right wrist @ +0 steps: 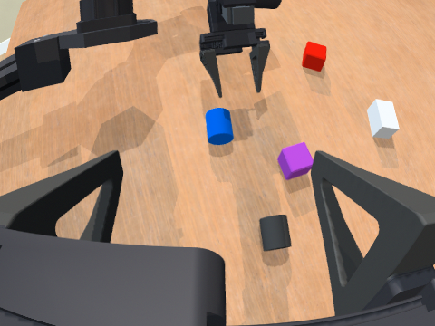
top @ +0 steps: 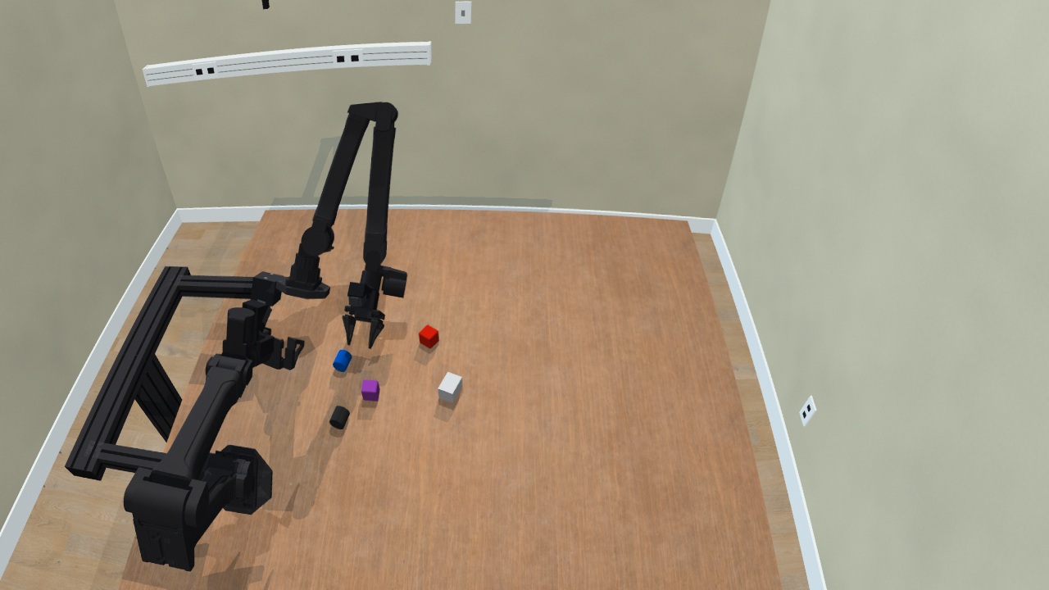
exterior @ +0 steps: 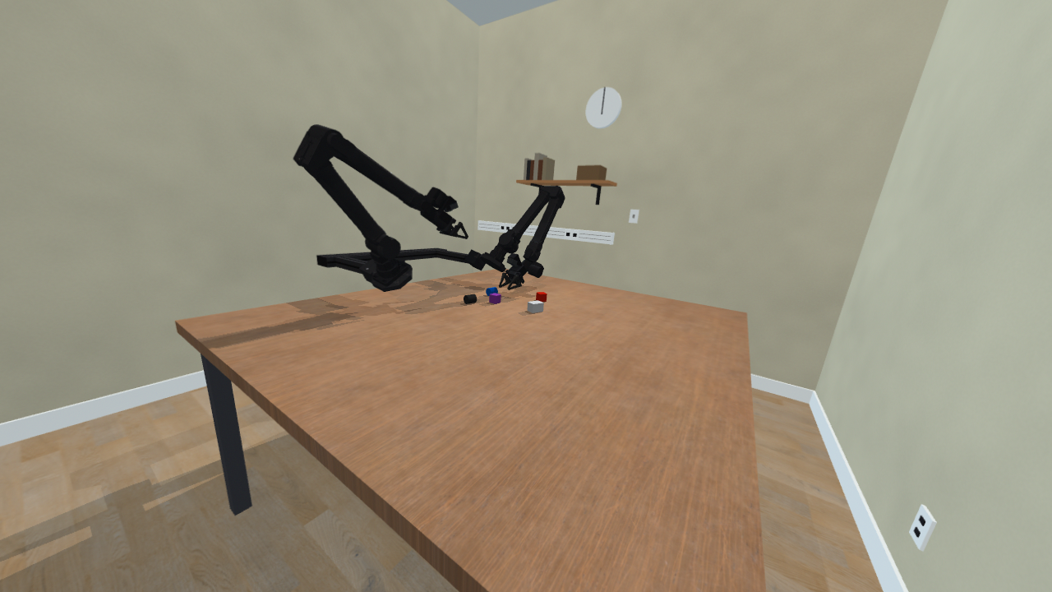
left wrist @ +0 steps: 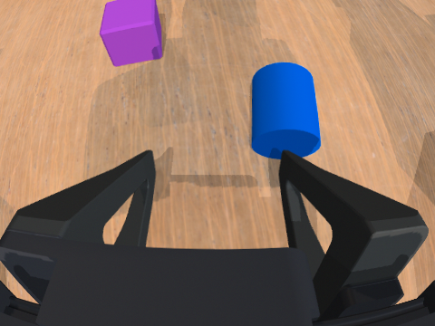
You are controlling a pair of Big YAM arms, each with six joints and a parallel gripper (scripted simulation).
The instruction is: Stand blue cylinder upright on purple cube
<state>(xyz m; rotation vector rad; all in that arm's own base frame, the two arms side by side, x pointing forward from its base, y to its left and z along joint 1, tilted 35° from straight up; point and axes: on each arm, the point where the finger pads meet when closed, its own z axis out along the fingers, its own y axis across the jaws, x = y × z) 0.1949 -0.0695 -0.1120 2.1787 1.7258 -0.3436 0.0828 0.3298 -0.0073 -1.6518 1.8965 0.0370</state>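
Right now the blue cylinder is 5 cm behind my left hand, 4 cm to the right of it and 3 cm below it. Also, from my left hand: red cube (18 cm ahead, 6 cm to the left, 3 cm below); then purple cube (13 cm to the right, 5 cm ahead, 3 cm below); then black cylinder (22 cm to the right, 3 cm below, 2 cm behind).
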